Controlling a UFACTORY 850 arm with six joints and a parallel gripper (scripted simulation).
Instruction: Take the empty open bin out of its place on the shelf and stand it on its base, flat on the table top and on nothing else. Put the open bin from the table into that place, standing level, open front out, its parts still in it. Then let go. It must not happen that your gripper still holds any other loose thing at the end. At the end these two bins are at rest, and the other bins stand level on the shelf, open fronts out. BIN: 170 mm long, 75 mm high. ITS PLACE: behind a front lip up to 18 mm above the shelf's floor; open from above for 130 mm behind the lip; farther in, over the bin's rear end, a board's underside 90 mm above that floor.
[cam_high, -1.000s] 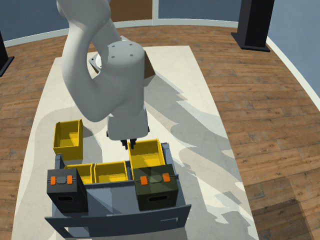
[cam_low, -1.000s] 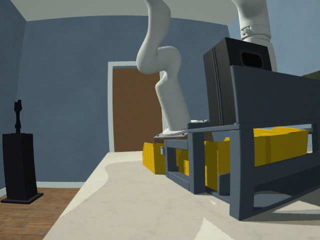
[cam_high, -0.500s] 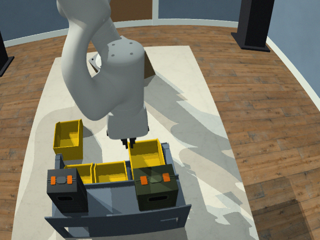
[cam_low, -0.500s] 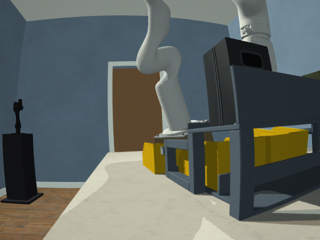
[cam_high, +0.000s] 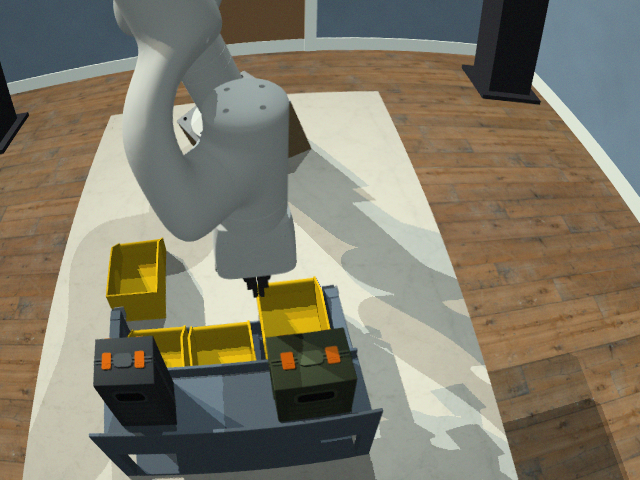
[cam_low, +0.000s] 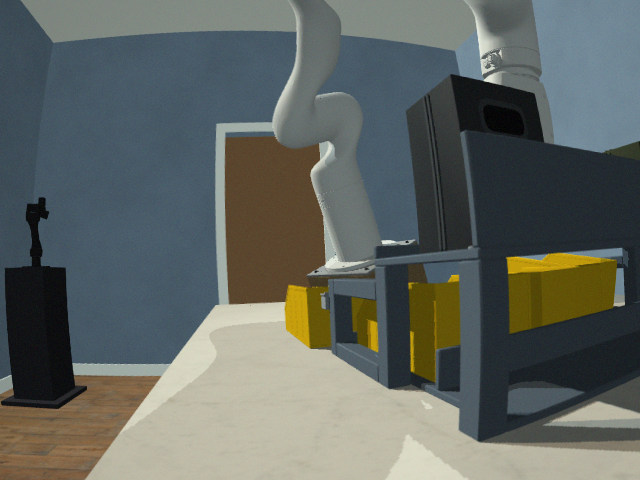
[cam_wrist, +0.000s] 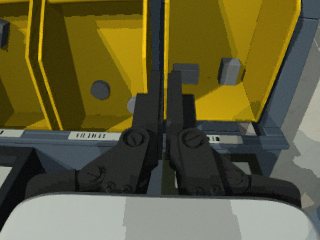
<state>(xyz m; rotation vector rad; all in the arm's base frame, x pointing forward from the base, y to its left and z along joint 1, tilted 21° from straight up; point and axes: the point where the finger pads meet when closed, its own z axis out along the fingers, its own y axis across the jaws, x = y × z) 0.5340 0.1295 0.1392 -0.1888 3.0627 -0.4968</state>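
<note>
Now: hand 40 mm past the shelf lip, 70 mm to the left of it and 170 mm above it. From my hand the other things lie so: dark grey case: 160 mm ahead, 170 mm to the right, 20 mm below; then green case: 140 mm ahead, 60 mm to the left, 30 mm below.
</note>
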